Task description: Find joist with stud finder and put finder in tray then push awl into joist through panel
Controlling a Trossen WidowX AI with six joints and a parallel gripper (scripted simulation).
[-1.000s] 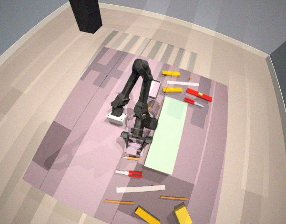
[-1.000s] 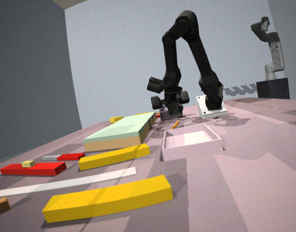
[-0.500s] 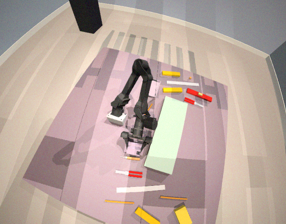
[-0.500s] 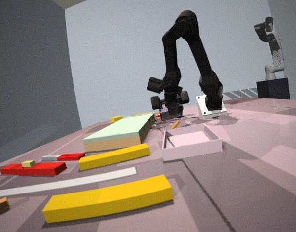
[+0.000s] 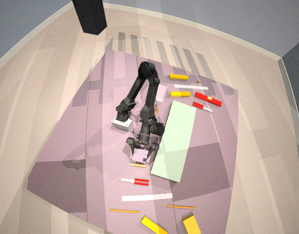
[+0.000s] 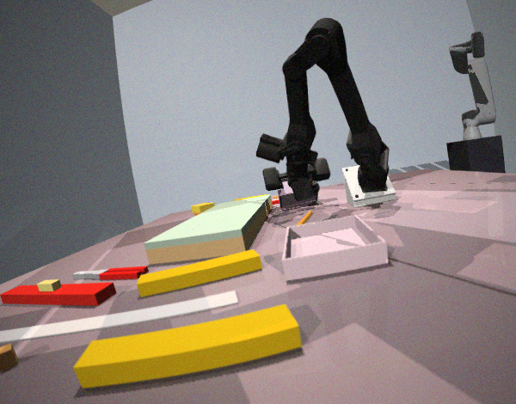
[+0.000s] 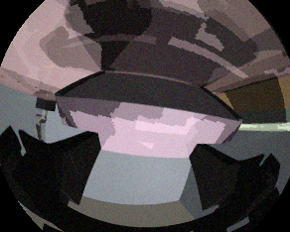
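My gripper tip is now 10 mm short of the stud finder, 10 mm to the right of it and 10 mm above it. Round my gripper tip: red level (350 mm ahead, 610 mm to the left, 50 mm below); tray (50 mm behind, 510 mm to the left, 50 mm below); awl (20 mm behind, 50 mm to the right, 50 mm below).
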